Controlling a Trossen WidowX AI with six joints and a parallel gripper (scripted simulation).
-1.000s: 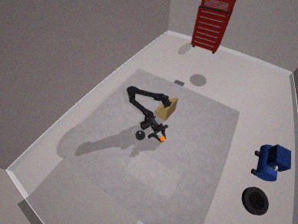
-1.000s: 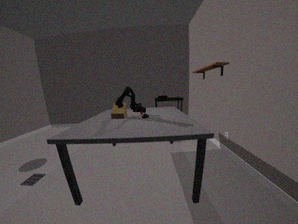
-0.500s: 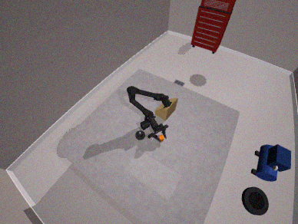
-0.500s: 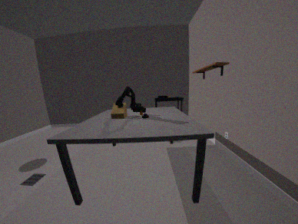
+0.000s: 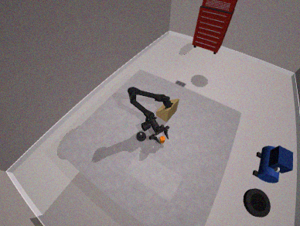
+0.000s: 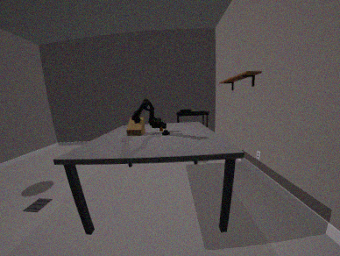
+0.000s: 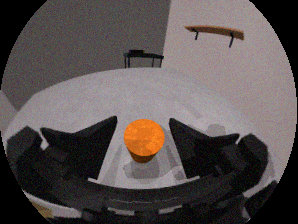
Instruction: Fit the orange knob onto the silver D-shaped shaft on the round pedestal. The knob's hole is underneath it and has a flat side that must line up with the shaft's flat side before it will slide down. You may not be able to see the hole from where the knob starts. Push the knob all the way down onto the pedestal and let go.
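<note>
The orange knob is 30 mm to the right of my gripper tip and 10 mm behind it. From my gripper tip the other things lie so: dark round pedestal (210 mm to the right, 30 mm ahead, 20 mm below).
</note>
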